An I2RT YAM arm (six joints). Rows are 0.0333 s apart.
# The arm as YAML. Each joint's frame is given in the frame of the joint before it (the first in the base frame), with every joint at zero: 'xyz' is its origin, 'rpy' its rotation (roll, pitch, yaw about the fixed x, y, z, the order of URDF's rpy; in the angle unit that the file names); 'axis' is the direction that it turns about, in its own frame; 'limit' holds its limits. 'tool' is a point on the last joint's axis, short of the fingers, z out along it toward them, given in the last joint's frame.
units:
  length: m
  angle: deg
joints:
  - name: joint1
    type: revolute
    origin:
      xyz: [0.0, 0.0, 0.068]
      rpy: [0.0, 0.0, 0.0]
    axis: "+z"
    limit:
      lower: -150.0
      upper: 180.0
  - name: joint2
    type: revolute
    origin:
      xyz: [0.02, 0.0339, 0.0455]
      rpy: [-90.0, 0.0, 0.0]
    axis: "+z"
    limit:
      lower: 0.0
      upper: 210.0
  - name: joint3
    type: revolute
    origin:
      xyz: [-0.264, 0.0, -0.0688]
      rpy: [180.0, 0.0, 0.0]
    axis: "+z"
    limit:
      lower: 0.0
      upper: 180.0
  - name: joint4
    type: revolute
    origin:
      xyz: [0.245, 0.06, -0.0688]
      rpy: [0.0, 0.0, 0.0]
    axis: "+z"
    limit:
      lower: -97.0
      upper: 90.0
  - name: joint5
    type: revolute
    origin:
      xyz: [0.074, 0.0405, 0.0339]
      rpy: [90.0, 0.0, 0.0]
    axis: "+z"
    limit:
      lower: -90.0
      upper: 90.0
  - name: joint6
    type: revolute
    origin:
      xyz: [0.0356, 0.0, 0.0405]
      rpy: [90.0, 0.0, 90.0]
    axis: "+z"
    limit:
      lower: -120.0
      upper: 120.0
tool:
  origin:
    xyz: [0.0, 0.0, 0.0]
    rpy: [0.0, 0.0, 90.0]
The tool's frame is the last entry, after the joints.
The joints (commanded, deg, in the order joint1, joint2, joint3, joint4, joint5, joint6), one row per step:
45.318, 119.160, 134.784, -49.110, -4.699, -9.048
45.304, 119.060, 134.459, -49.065, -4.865, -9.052
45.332, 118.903, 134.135, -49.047, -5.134, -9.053
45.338, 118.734, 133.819, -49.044, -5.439, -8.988
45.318, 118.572, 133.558, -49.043, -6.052, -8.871
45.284, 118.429, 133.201, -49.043, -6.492, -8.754
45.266, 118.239, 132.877, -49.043, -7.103, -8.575
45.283, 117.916, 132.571, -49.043, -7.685, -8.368
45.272, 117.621, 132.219, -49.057, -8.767, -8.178
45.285, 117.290, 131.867, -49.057, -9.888, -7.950
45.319, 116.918, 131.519, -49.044, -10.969, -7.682
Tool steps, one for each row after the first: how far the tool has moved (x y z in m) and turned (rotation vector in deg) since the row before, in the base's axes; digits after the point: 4 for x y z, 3 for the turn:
-0.0001, -0.0001, -0.0009, -0.066, 0.189, 0.127
-0.0006, 0.0000, -0.0005, -0.001, 0.210, 0.252
-0.0005, -0.0002, -0.0004, 0.051, 0.265, 0.223
-0.0006, -0.0003, -0.0002, 0.231, 0.390, 0.423
-0.0003, -0.0003, -0.0008, 0.080, 0.404, 0.265
-0.0006, -0.0003, -0.0003, 0.236, 0.458, 0.386
-0.0013, -0.0006, 0.0008, 0.344, 0.361, 0.381
-0.0013, -0.0005, 0.0004, 0.470, 0.614, 0.775
-0.0016, -0.0005, 0.0007, 0.536, 0.623, 0.810
-0.0018, -0.0005, 0.0010, 0.575, 0.597, 0.776

